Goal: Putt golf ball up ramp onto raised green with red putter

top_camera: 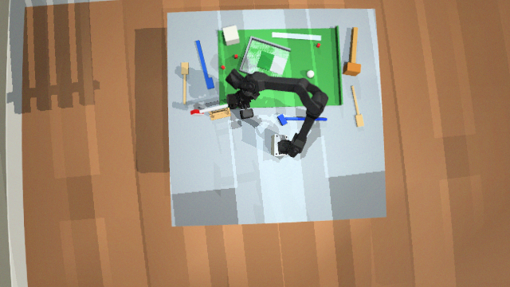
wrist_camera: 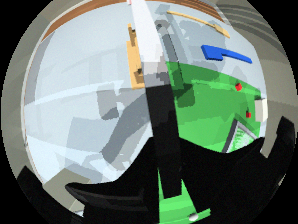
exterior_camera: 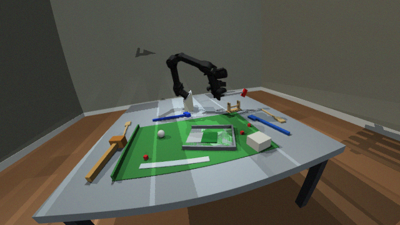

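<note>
Now: the blue putter 34 cm to the right of my gripper tip, 11 cm behind it and 10 cm below it. The rest, counted from my gripper tip: wooden rack 13 cm to the left, 8 cm below, 2 cm behind; then white block 44 cm ahead, 9 cm below, 1 cm to the left; then green mat 26 cm to the right, 22 cm ahead, 11 cm below.
</note>
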